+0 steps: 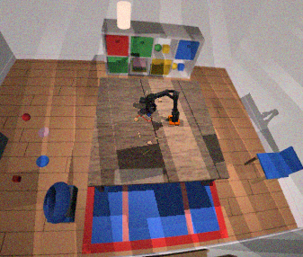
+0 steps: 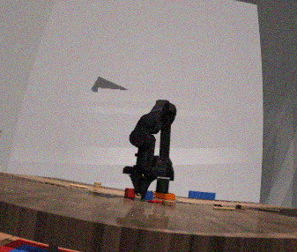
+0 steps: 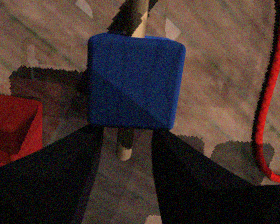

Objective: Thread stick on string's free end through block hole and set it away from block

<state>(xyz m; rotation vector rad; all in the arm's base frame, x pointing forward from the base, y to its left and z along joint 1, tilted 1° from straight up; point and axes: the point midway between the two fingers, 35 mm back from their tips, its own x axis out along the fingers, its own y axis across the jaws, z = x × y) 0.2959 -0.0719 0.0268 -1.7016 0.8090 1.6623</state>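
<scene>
My gripper tip is now 2 cm to the right of the blue block, 2 cm past it and 1 cm below it. From my gripper tip the other things lie so: tan wooden cylinder 19 cm to the right, 14 cm behind, 1 cm above; thin pale wooden stick 3 cm to the left, 3 cm behind, 1 cm above; red block 4 cm to the right, 4 cm behind, 1 cm above.
</scene>
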